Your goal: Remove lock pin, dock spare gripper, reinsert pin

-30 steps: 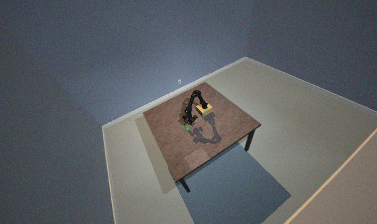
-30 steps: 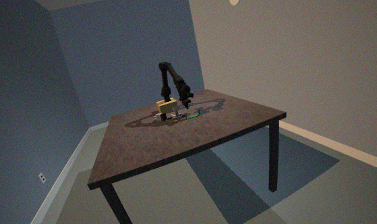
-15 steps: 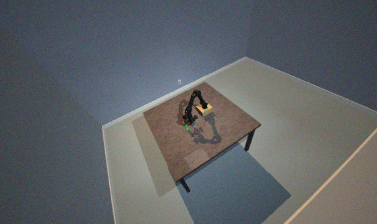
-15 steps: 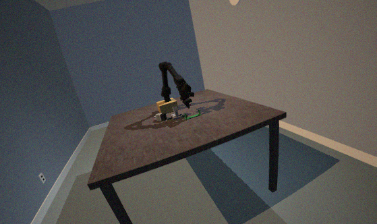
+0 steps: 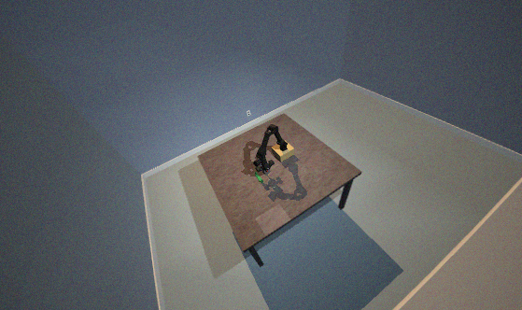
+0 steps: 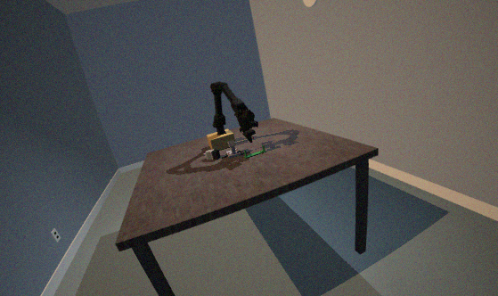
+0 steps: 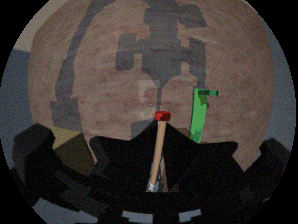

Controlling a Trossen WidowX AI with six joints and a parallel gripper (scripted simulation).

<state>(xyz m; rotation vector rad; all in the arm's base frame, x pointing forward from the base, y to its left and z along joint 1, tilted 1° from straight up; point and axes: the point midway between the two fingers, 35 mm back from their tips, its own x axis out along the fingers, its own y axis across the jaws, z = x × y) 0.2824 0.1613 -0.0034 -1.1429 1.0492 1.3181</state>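
The green strip is 90 mm ahead of my gripper tip, 10 mm to the right of it and 30 mm below it. The rest, counted from my gripper tip: grey post 130 mm to the right; spare gripper 40 mm behind, 280 mm to the right, 30 mm below.
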